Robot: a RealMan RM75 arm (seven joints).
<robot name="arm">
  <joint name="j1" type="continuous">
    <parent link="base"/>
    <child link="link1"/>
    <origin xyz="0 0 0.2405"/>
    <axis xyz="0 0 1"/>
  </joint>
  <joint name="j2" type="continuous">
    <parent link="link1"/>
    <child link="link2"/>
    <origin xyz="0 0 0"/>
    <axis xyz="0 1 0"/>
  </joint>
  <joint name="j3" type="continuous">
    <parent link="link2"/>
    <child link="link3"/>
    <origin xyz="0 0 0.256"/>
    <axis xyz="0 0 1"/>
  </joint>
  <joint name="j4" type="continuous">
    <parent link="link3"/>
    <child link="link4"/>
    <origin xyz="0 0 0"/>
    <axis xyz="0 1 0"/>
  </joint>
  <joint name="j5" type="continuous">
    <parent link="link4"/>
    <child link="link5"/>
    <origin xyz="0 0 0.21"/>
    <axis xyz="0 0 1"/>
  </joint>
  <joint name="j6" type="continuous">
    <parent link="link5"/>
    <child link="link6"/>
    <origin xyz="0 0 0"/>
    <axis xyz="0 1 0"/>
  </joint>
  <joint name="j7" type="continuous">
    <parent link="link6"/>
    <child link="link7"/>
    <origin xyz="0 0 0.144"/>
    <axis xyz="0 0 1"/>
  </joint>
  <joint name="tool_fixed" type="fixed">
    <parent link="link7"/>
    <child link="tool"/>
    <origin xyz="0 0 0"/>
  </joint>
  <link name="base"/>
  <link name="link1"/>
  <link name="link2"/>
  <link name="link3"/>
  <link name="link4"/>
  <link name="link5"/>
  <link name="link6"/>
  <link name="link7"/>
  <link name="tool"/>
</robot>
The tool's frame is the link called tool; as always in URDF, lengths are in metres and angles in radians. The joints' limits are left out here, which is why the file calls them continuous.
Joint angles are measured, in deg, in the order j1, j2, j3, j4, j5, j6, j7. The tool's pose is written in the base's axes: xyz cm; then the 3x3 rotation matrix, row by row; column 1 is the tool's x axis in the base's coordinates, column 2 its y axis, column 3 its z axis. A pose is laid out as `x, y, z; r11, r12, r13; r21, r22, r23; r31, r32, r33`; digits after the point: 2 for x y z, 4 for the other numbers.
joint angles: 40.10, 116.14, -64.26, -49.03, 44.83, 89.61, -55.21
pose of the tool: 22.45, 35.54, -1.33; 0.7353, -0.6589, 0.1591; -0.6665, -0.7455, -0.0073; 0.1234, -0.1006, -0.9872
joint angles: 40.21, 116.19, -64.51, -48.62, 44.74, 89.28, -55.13
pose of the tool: 22.50, 35.53, -1.50; 0.7332, -0.6603, 0.1626; -0.6680, -0.7441, -0.0097; 0.1274, -0.1015, -0.9866
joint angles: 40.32, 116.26, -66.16, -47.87, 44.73, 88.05, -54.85
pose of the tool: 22.64, 35.47, -2.03; 0.7327, -0.6563, 0.1801; -0.6650, -0.7467, -0.0154; 0.1446, -0.1085, -0.9835
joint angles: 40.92, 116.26, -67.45, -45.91, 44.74, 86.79, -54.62
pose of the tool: 22.85, 35.40, -2.67; 0.7254, -0.6604, 0.1941; -0.6686, -0.7430, -0.0290; 0.1634, -0.1087, -0.9805
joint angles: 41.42, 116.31, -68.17, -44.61, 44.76, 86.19, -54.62
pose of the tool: 22.92, 35.34, -3.10; 0.7225, -0.6614, 0.2012; -0.6685, -0.7426, -0.0407; 0.1763, -0.1051, -0.9787
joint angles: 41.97, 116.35, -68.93, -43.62, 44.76, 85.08, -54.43
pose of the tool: 22.90, 35.48, -3.46; 0.7220, -0.6590, 0.2108; -0.6672, -0.7438, -0.0397; 0.1829, -0.1119, -0.9767
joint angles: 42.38, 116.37, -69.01, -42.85, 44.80, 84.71, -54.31
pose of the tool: 22.87, 35.53, -3.64; 0.7191, -0.6620, 0.2114; -0.6699, -0.7412, -0.0423; 0.1847, -0.1112, -0.9765
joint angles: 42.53, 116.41, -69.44, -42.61, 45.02, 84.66, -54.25
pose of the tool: 22.79, 35.48, -3.80; 0.7198, -0.6611, 0.2119; -0.6679, -0.7427, -0.0480; 0.1891, -0.1070, -0.9761
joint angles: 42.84, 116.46, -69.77, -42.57, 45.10, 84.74, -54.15
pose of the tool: 22.57, 35.51, -3.90; 0.7230, -0.6570, 0.2136; -0.6631, -0.7467, -0.0523; 0.1939, -0.1038, -0.9755
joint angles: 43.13, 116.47, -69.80, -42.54, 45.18, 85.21, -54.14
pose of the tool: 22.37, 35.49, -3.92; 0.7252, -0.6552, 0.2118; -0.6595, -0.7493, -0.0601; 0.1981, -0.0962, -0.9755
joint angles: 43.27, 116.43, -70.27, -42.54, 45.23, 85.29, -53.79
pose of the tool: 22.29, 35.47, -3.97; 0.7240, -0.6549, 0.2166; -0.6587, -0.7496, -0.0648; 0.2048, -0.0958, -0.9741
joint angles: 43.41, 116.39, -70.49, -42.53, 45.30, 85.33, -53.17
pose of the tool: 22.21, 35.50, -3.98; 0.7190, -0.6598, 0.2184; -0.6636, -0.7451, -0.0666; 0.2067, -0.0971, -0.9736
